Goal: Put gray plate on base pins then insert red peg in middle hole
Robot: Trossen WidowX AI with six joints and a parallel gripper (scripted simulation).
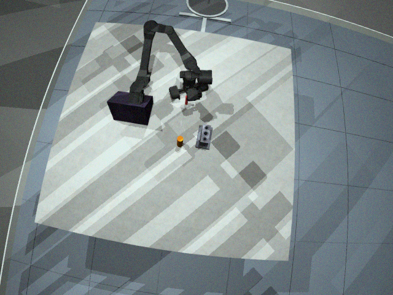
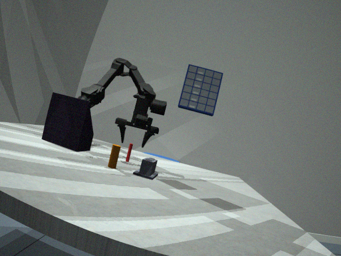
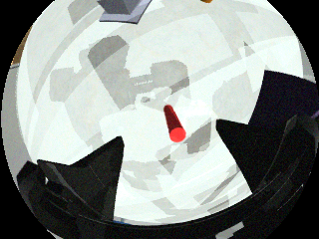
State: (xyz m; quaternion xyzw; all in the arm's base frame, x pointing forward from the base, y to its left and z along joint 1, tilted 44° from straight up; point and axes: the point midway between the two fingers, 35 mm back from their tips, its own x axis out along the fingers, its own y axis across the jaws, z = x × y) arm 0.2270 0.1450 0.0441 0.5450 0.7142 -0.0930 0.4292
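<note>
My gripper tip is 3 cm above the red peg. Round my gripper tip: gray plate 13 cm ahead, 17 cm to the right, 3 cm below; base 13 cm ahead, 17 cm to the right, 7 cm below; orange cylinder 1 cm ahead, 23 cm to the right, 3 cm below.
</note>
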